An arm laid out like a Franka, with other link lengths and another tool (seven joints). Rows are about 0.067 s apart.
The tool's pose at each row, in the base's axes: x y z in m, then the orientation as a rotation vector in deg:
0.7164, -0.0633, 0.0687, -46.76, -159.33, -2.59
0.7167, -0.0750, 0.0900, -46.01, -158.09, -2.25
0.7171, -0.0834, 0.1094, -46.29, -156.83, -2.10
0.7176, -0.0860, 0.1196, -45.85, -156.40, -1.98
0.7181, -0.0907, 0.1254, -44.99, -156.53, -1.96
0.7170, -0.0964, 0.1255, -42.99, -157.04, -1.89
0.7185, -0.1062, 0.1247, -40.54, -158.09, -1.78
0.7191, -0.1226, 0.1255, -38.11, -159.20, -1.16
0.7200, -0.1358, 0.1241, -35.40, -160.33, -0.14
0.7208, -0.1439, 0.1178, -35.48, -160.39, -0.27
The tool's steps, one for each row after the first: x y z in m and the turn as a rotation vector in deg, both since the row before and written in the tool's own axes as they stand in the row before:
-0.0013, -0.0105, -0.0219, 0.64, 1.28, -0.21
0.0004, -0.0078, -0.0196, 0.35, 1.07, 0.45
0.0011, -0.0025, -0.0102, 0.26, 0.49, -0.19
-0.0012, -0.0041, -0.0062, 0.13, 0.09, -0.59
-0.0020, -0.0054, -0.0004, 0.27, -0.01, -1.41
-0.0063, -0.0077, -0.0006, 0.24, -0.44, -1.81
-0.0079, -0.0142, -0.0024, 0.56, -0.62, -1.74
-0.0070, -0.0113, 0.0001, 0.85, -0.69, -1.89
-0.0057, -0.0067, 0.0054, -0.11, -0.05, 0.03

